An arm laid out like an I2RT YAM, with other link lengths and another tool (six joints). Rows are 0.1 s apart.
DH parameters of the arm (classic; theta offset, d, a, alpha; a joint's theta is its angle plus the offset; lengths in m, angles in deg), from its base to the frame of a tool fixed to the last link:
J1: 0 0.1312 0.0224 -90
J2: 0 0 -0.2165 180
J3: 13.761 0 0.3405 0
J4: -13.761 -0.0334 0.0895 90
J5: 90 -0.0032 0 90
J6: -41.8 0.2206 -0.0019 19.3
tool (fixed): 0 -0.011 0 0
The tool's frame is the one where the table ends.
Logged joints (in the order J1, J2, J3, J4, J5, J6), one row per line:
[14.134 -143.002 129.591 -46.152 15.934 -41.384]
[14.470 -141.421 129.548 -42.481 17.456 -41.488]
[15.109 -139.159 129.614 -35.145 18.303 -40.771]
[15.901 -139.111 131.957 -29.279 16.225 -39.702]
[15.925 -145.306 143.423 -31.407 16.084 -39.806]
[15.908 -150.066 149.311 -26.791 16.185 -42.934]
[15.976 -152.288 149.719 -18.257 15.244 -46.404]
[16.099 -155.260 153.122 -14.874 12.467 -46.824]
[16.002 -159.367 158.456 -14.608 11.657 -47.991]
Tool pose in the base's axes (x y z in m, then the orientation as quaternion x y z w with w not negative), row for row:
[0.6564 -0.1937 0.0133 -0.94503 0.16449 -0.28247 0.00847]
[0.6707 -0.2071 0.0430 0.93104 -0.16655 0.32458 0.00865]
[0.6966 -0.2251 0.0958 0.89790 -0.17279 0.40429 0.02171]
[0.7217 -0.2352 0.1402 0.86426 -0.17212 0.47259 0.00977]
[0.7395 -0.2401 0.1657 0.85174 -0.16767 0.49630 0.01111]
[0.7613 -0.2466 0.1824 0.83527 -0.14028 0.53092 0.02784]
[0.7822 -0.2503 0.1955 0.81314 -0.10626 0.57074 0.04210]
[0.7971 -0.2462 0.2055 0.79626 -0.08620 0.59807 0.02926]
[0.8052 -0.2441 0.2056 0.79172 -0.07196 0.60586 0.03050]
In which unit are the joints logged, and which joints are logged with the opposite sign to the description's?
The joints are logged in degrees. Opposite sign: J1, J2.
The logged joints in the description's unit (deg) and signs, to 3 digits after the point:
[-14.134 143.002 129.591 -46.152 15.934 -41.384]
[-14.470 141.421 129.548 -42.481 17.456 -41.488]
[-15.109 139.159 129.614 -35.145 18.303 -40.771]
[-15.901 139.111 131.957 -29.279 16.225 -39.702]
[-15.925 145.306 143.423 -31.407 16.084 -39.806]
[-15.908 150.066 149.311 -26.791 16.185 -42.934]
[-15.976 152.288 149.719 -18.257 15.244 -46.404]
[-16.099 155.260 153.122 -14.874 12.467 -46.824]
[-16.002 159.367 158.456 -14.608 11.657 -47.991]

